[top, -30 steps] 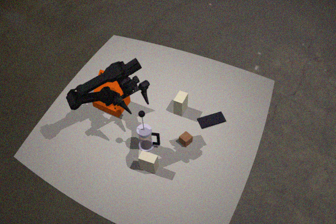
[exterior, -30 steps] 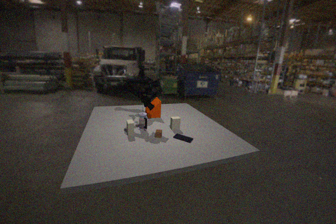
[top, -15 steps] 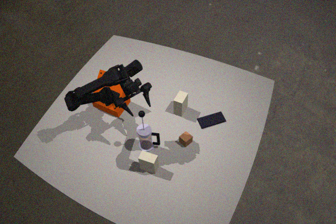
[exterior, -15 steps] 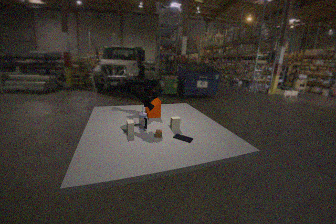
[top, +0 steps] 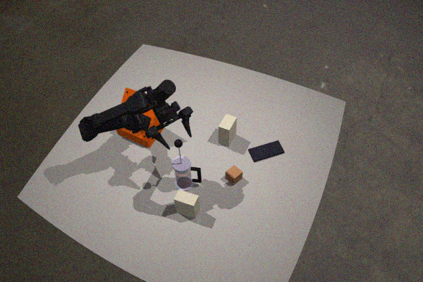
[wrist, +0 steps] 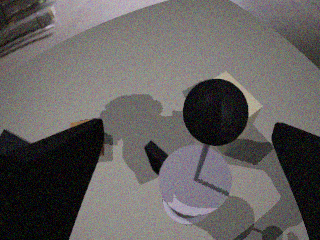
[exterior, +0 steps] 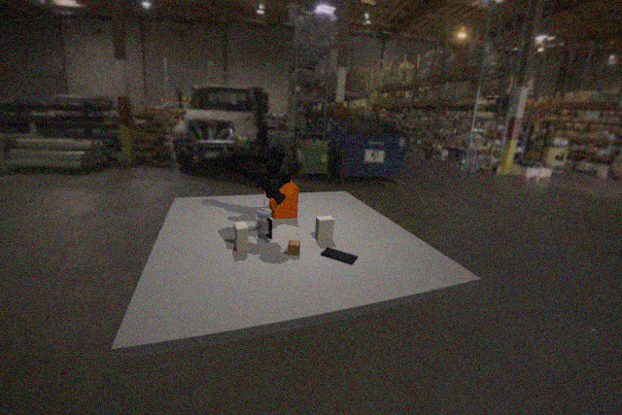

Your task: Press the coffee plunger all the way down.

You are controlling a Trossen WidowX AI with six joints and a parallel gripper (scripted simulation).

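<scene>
Right now the coffee press is 10 mm ahead of my gripper tip, 10 mm to the right of it and 120 mm below it. The rest, counted from my gripper tip: flat black slab (240 mm ahead, 300 mm to the left, 250 mm below).
</scene>
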